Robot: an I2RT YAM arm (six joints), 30 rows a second.
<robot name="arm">
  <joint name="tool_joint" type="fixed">
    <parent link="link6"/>
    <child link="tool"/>
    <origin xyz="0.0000 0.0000 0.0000" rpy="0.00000 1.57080 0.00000"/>
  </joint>
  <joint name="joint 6" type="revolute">
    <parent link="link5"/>
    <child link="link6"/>
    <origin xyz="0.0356 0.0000 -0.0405"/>
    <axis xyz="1 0 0"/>
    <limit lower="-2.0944" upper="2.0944"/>
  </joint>
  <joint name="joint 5" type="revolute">
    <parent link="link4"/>
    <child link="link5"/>
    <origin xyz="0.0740 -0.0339 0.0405"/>
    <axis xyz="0 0 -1"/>
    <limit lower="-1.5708" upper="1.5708"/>
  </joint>
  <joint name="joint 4" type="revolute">
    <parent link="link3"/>
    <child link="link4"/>
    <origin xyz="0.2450 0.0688 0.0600"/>
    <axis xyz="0 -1 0"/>
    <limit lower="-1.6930" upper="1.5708"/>
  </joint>
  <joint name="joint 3" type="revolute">
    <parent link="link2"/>
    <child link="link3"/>
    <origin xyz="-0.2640 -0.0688 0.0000"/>
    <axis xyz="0 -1 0"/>
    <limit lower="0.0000" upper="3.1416"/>
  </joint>
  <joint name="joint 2" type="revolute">
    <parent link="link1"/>
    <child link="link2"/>
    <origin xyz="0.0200 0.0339 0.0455"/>
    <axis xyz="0 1 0"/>
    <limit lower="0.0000" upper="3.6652"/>
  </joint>
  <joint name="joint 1" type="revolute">
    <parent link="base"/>
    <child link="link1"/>
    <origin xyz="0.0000 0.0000 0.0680"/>
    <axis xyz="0 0 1"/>
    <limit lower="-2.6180" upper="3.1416"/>
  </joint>
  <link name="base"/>
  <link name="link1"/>
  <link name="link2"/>
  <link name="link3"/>
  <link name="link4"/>
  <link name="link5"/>
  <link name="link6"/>
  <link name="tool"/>
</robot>
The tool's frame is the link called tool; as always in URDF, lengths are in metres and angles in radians.
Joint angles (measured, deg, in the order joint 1, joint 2, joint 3, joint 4, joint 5, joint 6), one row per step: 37.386, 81.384, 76.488, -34.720, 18.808, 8.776; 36.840, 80.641, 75.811, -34.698, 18.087, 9.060; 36.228, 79.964, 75.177, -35.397, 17.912, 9.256; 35.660, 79.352, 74.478, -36.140, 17.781, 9.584; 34.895, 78.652, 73.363, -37.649, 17.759, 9.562; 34.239, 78.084, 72.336, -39.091, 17.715, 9.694; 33.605, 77.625, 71.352, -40.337, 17.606, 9.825; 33.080, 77.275, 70.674, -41.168, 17.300, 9.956; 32.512, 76.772, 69.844, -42.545, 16.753, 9.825; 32.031, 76.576, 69.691, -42.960, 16.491, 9.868; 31.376, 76.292, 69.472, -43.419, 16.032, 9.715; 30.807, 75.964, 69.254, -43.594, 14.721, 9.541; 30.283, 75.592, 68.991, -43.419, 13.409, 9.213; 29.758, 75.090, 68.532, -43.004, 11.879, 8.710; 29.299, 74.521, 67.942, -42.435, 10.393, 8.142
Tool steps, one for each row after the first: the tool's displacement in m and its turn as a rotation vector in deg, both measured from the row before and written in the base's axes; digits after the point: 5 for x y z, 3 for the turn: -0.00111, -0.00403, -0.00021, 0.639, 0.261, -0.162; -0.00131, -0.00493, -0.00131, -0.149, 0.630, -0.597; -0.00137, -0.00462, -0.00209, -0.167, 0.780, -0.672; -0.00215, -0.00640, -0.00512, -1.116, 1.576, -0.735; -0.00212, -0.00552, -0.00511, -0.956, 1.601, -0.711; -0.00177, -0.00498, -0.00508, -0.829, 1.529, -0.647; -0.00121, -0.00372, -0.00331, -0.357, 1.105, -0.409; -0.00247, -0.00454, -0.00415, -0.668, 1.642, -0.112; -0.00009, -0.00265, -0.00051, -0.001, 0.425, -0.343; -0.00012, -0.00349, -0.00056, -0.010, 0.507, -0.248; -0.00034, -0.00249, -0.00013, 0.714, 0.560, 0.398; -0.00021, -0.00213, 0.00025, 0.796, 0.232, 0.561; -0.00054, -0.00214, 0.00000, 0.911, 0.125, 0.838; -0.00082, -0.00193, -0.00023, 0.880, -0.005, 0.933
